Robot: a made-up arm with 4 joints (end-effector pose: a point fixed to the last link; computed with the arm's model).
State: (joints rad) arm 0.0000 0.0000 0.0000 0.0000
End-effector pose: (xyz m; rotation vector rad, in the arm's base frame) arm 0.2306 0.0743 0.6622 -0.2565 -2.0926 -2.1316
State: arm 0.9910 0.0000 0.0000 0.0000
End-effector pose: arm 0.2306 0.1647 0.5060 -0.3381 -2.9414 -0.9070
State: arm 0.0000 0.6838 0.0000 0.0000
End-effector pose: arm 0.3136 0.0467 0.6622 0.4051 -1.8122 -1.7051
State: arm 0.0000 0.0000 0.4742 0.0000
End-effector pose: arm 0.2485 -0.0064 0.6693 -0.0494 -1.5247 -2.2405
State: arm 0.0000 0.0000 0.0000 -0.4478
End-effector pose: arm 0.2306 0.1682 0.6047 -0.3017 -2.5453 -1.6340
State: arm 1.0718 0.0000 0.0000 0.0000
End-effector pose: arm 0.2306 0.1645 0.4907 -0.3416 -2.9839 -0.7897
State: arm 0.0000 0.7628 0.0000 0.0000
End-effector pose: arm 0.3239 0.0473 0.6622 0.4705 -1.7727 -1.6513
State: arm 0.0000 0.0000 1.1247 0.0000
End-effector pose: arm 0.3023 -0.0963 0.6272 0.1925 -0.7638 -2.2085
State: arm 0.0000 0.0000 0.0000 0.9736
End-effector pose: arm 0.2306 -0.1546 0.6249 -0.1236 -0.8367 -2.8101
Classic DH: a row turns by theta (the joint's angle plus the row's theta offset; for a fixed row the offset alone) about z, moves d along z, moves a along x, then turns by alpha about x. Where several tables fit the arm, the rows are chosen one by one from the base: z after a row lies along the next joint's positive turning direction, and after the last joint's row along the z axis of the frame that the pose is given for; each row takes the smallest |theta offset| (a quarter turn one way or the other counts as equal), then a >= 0, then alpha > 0; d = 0 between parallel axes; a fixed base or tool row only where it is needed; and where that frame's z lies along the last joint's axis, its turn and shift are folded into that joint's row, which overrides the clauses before.
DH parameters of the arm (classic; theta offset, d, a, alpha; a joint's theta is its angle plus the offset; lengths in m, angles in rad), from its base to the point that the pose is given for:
base (fixed): -1.5708 0.5005 0.025 1.5708
joint 1: 0 -0.3109 -0.2021 -1.5708
joint 2: 0.2739 0.0313 0.1359 -0.9931
joint 3: -0.4752 -0.1964 0.0072 -0.6326
joint 4: -1.1614 0.0396 0.2336 1.5496
tool (fixed): -1.3484 0.083 0 0

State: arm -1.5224 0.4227 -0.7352 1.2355
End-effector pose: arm 0.2562 -0.1945 0.4091 -0.3556 -0.9750 2.9624
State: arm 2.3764 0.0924 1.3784 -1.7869
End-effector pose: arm 0.0689 -0.1045 0.3423 -0.1111 -1.8204 1.6263
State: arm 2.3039 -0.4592 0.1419 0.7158
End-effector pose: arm 0.1210 0.1048 0.4331 -0.0422 2.8411 0.2207
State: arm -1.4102 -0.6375 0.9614 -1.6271
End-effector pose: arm 0.1682 0.0101 0.8491 -0.2979 -1.3566 -2.5810
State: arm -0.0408 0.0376 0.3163 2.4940
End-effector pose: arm 0.2640 -0.1501 0.2308 -0.0680 1.6474 -2.2553
